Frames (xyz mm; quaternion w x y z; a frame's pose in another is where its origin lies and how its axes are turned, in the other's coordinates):
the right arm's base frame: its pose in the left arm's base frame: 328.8 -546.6 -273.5 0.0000 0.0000 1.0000 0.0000
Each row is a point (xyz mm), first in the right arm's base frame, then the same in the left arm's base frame.
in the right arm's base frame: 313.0 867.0 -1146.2
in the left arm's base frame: 15.8 320.4 872.7
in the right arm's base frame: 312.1 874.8 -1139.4
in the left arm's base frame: 16.7 328.2 865.9
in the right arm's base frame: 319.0 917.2 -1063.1
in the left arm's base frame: 9.8 370.6 789.6
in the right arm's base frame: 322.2 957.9 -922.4
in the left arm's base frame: 6.6 411.3 648.9
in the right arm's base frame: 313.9 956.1 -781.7
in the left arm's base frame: 14.9 409.5 508.2
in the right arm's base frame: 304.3 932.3 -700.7
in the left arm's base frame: 24.5 385.7 427.2
